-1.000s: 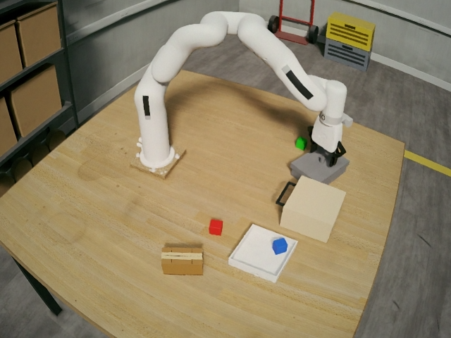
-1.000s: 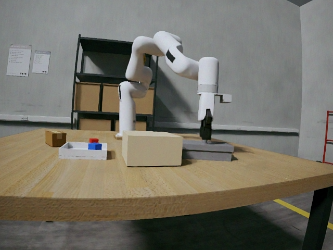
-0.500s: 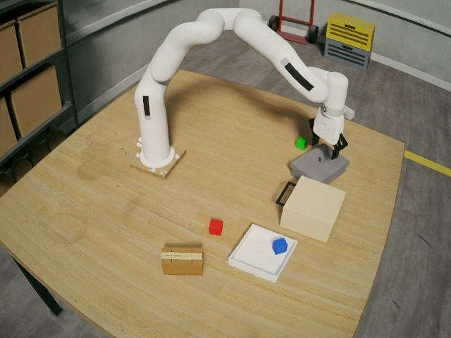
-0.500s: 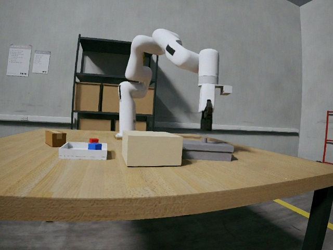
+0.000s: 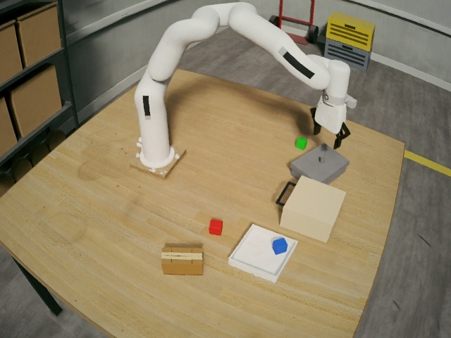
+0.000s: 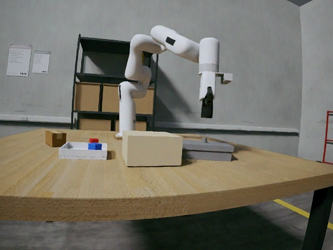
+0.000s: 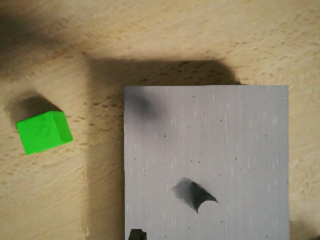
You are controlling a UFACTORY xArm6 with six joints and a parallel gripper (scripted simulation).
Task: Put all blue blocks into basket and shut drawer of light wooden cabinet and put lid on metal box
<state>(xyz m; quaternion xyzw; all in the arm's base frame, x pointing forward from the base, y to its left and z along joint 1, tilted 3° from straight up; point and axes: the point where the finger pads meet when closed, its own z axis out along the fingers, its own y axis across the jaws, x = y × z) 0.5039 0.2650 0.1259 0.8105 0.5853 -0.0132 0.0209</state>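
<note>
Now: the cardboard box 57 cm to the right of my hand, 16 cm behind it and 12 cm below it. The rest, counted from my hand: grey lid (10 cm below); then metal box (13 cm below); then light wooden cabinet (21 cm to the right, 11 cm below, 5 cm ahead).
</note>
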